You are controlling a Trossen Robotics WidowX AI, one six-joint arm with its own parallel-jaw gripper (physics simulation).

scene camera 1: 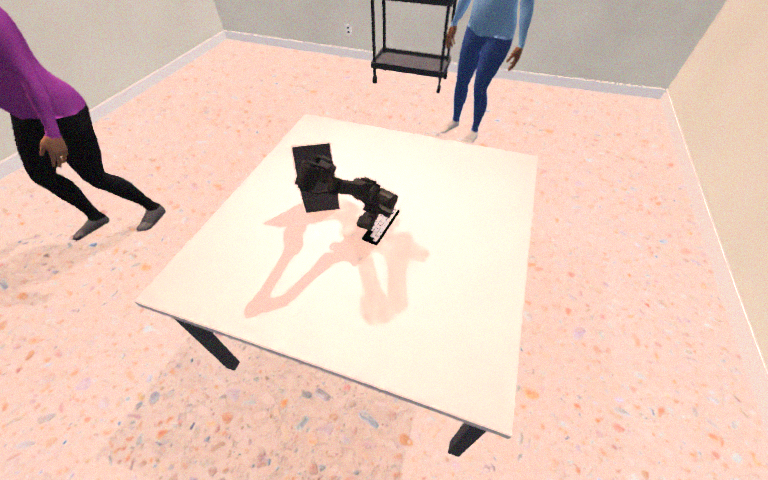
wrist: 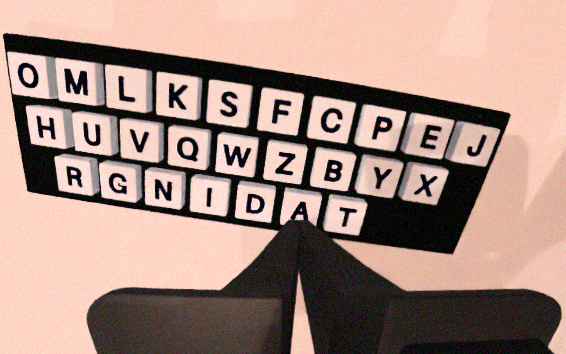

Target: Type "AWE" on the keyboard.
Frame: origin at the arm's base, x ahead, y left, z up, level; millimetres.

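Where they show: gripper, fingertip midpoint: [wrist: 297, 229].
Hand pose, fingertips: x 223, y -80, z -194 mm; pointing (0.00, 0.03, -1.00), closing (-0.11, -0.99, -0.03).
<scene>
Things, the pixels of their top centre, and the offset from my fingertips. "*": a spot on its surface instead. Level surfaces: height alone.
- black keyboard, surface spot: [wrist: 410, 225] * 9 mm back, 53 mm right, 11 mm down
- D key, middle of its top: [wrist: 254, 204] 10 mm ahead, 18 mm left, 6 mm down
- T key, middle of its top: [wrist: 345, 217] 1 mm ahead, 22 mm right, 6 mm down
- W key, middle of its top: [wrist: 236, 156] 32 mm ahead, 23 mm left, 6 mm down
- E key, middle of its top: [wrist: 429, 137] 34 mm ahead, 56 mm right, 6 mm down
- white table, its level: 24 mm down
A black keyboard [scene camera 1: 371, 241] [wrist: 410, 225] with white letter keys lies on the table, partly hidden by the arm in the scene view. In the wrist view my gripper [wrist: 297, 229] is shut and empty. Its tips cover the lower edge of the A key [wrist: 301, 202] in the bottom row, between the D key [wrist: 255, 203] and the T key [wrist: 346, 216]. Whether the tips touch the A key cannot be told. The W key [wrist: 236, 155] is in the middle row, up and left of the tips. The E key [wrist: 429, 137] is in the top row, near the right end.
The white table [scene camera 1: 453, 316] carries the arm's black base plate [scene camera 1: 321, 202]. Shadows of the arm fall across the table. A person in blue [scene camera 1: 490, 33] stands behind the table near a black cart [scene camera 1: 410, 63]. A person in purple [scene camera 1: 42, 90] is at the left.
</scene>
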